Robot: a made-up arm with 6 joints.
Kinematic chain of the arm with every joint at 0, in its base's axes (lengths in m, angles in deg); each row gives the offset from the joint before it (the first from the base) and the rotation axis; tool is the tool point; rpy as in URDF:
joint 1: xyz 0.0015 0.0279 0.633 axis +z
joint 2: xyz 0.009 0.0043 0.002 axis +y
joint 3: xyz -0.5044 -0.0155 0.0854 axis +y
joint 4: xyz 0.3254 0.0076 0.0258 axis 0.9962 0 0.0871
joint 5: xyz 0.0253 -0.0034 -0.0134 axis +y
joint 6: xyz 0.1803 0.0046 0.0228 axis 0.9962 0 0.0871
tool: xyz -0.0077 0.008 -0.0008 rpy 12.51 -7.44 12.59
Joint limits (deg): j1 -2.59..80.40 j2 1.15..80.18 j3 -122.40..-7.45 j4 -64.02..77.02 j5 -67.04..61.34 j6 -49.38..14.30
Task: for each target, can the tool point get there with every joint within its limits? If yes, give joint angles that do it. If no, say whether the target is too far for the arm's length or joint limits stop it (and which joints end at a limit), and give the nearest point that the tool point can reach.
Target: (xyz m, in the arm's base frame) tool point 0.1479 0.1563 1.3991
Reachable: yes | joints 19.63 56.79 -80.82 -39.31 -43.71 -14.81
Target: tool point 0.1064 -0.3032 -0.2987
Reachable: no: joint limits stop it (at a limit: joint 1, joint 2, joint 3, joint 6) | nearest point 0.1236 -0.0376 0.6487 | short by 0.984 m
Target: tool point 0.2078 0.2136 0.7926
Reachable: yes | joints 25.39 71.92 -35.42 30.89 51.14 4.99
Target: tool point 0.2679 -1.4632 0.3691
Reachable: no: too far | nearest point -0.0671 -0.8123 0.9852 | short by 0.957 m
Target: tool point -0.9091 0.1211 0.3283
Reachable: no: joint limits stop it (at a limit: joint 1, joint 2, joint 3, joint 5, joint 6) | nearest point -0.8501 0.0770 0.9755 | short by 0.651 m
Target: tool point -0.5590 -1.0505 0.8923
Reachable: no: too far | nearest point -0.3930 -0.7310 0.9818 | short by 0.371 m
